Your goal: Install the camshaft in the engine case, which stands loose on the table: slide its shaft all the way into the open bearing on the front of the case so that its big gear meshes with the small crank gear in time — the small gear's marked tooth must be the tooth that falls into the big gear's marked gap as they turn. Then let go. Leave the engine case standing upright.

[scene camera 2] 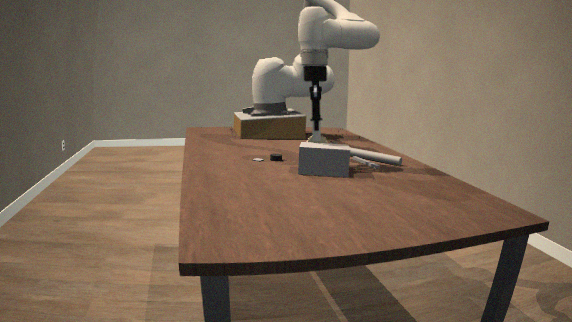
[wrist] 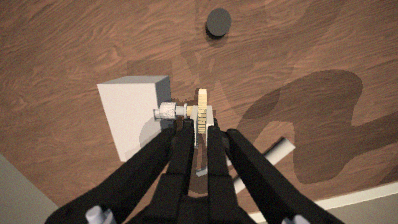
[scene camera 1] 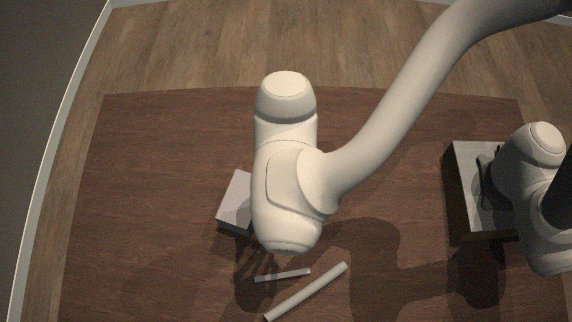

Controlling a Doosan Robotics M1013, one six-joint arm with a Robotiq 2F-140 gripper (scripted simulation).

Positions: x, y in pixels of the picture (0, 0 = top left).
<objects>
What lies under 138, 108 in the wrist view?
A grey engine case.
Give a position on a grey engine case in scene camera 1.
234, 214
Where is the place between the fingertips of my gripper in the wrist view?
At 202, 113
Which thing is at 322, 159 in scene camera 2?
A grey engine case.
</objects>
